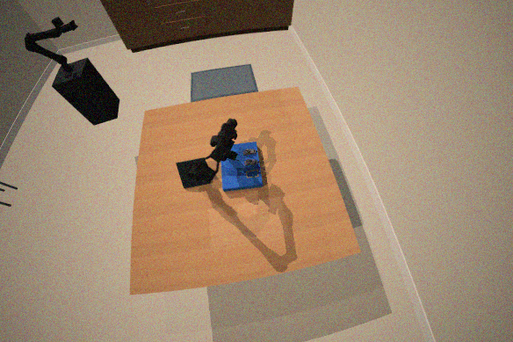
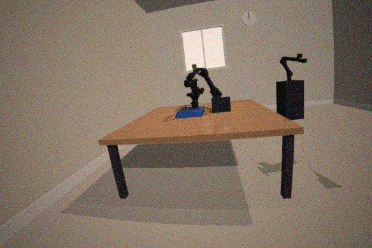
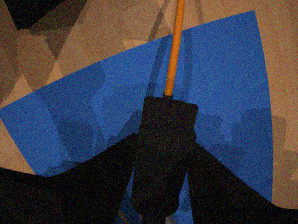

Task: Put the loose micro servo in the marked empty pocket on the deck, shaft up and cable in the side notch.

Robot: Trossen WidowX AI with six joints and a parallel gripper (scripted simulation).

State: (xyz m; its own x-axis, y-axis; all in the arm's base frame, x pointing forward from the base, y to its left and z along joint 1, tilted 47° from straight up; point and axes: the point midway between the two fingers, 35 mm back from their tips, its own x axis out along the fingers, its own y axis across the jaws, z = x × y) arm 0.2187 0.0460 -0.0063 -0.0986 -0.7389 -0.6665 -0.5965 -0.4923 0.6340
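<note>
Now: the deck 1 cm ahead of my gripper tip, 6 cm to the right of it and 9 cm below it.
</note>
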